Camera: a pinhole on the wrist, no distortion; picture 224 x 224 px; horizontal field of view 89.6 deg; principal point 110.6 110.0 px. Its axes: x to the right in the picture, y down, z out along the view. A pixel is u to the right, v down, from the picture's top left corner.
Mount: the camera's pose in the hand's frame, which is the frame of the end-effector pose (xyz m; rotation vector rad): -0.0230 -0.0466 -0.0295 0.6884 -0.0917 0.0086
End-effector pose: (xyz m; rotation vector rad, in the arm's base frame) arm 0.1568 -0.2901 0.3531 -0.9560 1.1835 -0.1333
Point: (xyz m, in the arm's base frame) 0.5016 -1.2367 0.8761
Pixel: outside the picture
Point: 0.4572 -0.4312 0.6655
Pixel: 118.5 67.8
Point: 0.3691 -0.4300 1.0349
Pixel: 51.4 36.3
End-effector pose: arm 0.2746 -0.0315 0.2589 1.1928 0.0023 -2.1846
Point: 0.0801 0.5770 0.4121
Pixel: 22.2 23.7
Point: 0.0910 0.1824 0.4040
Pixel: 65.2 104.7
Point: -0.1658 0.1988 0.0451
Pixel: 184.8 40.8
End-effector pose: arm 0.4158 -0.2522 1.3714 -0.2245 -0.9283 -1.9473
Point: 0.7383 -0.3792 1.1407
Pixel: behind the camera
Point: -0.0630 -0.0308 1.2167
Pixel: 132.4 41.2
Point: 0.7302 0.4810 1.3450
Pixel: outside the picture
